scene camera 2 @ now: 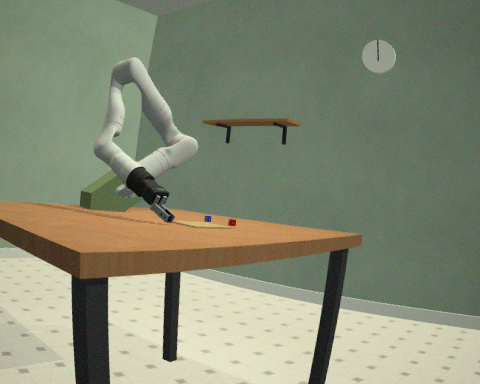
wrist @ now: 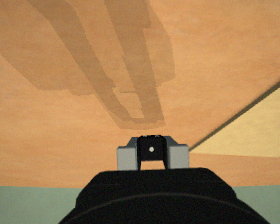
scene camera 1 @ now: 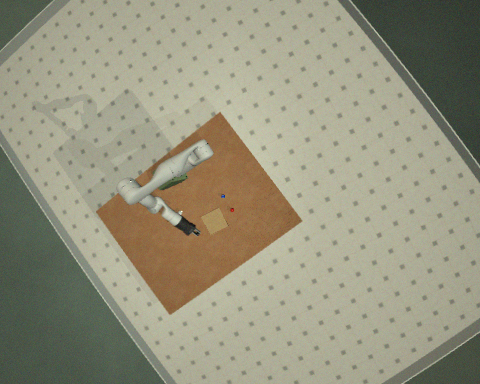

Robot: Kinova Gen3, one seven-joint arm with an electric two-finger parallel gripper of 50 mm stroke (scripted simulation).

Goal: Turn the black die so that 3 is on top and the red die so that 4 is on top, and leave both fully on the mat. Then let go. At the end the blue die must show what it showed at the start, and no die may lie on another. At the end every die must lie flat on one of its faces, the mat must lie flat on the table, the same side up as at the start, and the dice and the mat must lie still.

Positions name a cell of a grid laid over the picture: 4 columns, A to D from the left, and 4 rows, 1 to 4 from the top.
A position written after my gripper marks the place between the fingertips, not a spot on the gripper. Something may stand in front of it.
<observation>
In view: my gripper (scene camera 2: B3).
My gripper also shows in the wrist view (wrist: C3).
</observation>
